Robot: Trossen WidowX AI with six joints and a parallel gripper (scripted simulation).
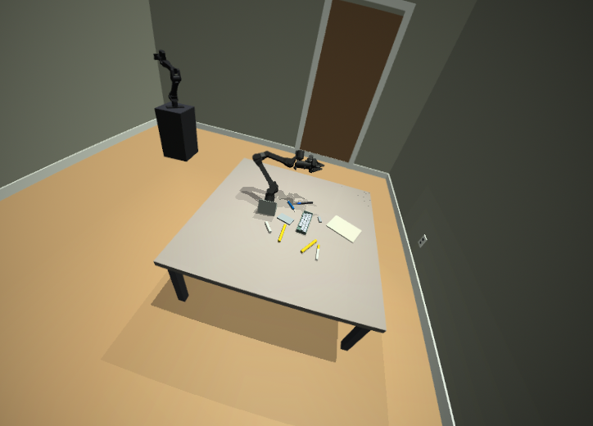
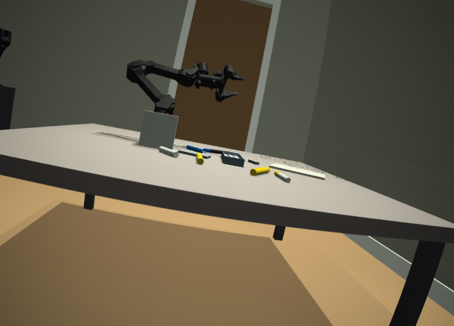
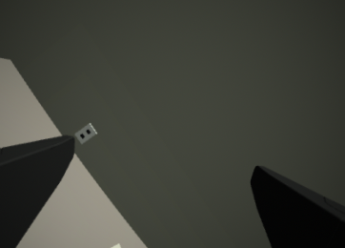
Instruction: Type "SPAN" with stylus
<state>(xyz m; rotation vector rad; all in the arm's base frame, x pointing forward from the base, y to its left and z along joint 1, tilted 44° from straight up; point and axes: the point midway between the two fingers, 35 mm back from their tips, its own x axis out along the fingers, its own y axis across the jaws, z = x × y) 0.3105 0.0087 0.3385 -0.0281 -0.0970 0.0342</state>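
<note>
My gripper tip is 150 mm past the blue stylus, 160 mm to the left of it and 320 mm above it. Round my gripper tip: blue pen 90 mm behind, 80 mm to the right, 320 mm below; cream pad 260 mm ahead, 260 mm to the right, 320 mm below; flat grey slab 190 mm behind, 300 mm to the right, 320 mm below.
</note>
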